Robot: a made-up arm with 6 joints. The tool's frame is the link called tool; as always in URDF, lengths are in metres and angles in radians.
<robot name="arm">
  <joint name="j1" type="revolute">
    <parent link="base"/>
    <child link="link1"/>
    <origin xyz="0 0 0.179" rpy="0 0 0"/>
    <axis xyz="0 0 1"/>
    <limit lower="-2.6" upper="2.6" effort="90" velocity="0.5"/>
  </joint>
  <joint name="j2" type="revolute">
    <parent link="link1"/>
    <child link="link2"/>
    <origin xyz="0.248 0.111 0.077" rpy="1.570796 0 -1.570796"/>
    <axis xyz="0 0 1"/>
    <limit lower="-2.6" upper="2.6" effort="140" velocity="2.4"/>
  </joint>
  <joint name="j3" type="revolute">
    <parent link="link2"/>
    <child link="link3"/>
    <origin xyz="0.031 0.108 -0.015" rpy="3.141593 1.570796 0"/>
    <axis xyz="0 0 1"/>
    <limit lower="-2.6" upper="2.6" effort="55" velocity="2.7"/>
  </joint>
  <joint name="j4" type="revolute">
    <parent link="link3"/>
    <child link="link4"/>
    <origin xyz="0.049 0.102 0.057" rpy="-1.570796 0 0"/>
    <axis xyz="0 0 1"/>
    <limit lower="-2.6" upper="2.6" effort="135" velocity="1"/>
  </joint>
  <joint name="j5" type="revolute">
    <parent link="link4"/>
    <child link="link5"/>
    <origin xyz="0.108 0.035 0.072" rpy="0 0 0"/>
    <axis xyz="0 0 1"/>
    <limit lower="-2.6" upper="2.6" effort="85" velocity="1.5"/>
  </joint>
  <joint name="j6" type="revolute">
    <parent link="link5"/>
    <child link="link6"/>
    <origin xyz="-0.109 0.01 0.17" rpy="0 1.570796 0"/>
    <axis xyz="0 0 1"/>
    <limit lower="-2.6" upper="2.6" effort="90" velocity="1.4"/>
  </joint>
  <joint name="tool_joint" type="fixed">
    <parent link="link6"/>
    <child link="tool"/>
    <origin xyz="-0.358 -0.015 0.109" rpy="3.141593 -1.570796 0"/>
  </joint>
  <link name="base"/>
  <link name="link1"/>
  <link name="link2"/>
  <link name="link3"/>
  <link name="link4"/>
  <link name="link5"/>
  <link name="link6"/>
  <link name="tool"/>
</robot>
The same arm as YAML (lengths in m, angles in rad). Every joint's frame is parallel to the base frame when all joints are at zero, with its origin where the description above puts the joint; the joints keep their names.
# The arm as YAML. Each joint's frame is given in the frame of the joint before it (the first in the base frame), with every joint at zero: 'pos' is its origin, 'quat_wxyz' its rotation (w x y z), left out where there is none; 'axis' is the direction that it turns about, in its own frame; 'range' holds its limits. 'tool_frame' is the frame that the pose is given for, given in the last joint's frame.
length_unit: m
angle_unit: rad
joints:
  - joint: j1
    pos: [0.0, 0.0, 0.179]
    axis: [0.0, 0.0, 1.0]
    range: [-2.6, 2.6]
  - joint: j2
    pos: [0.248, 0.111, 0.077]
    axis: [-1.0, 0.0, 0.0]
    range: [-2.6, 2.6]
  - joint: j3
    pos: [0.015, -0.031, 0.108]
    axis: [0.0, 1.0, 0.0]
    range: [-2.6, 2.6]
  - joint: j4
    pos: [0.049, 0.057, -0.102]
    axis: [0.0, 0.0, -1.0]
    range: [-2.6, 2.6]
  - joint: j5
    pos: [0.108, -0.035, -0.072]
    axis: [0.0, 0.0, -1.0]
    range: [-2.6, 2.6]
  - joint: j6
    pos: [-0.109, -0.01, -0.17]
    axis: [1.0, 0.0, 0.0]
    range: [-2.6, 2.6]
tool_frame:
  pos: [0.109, 0.015, -0.358]
  quat_wxyz: [1.0, 0.000001, 0.0, 0.0]

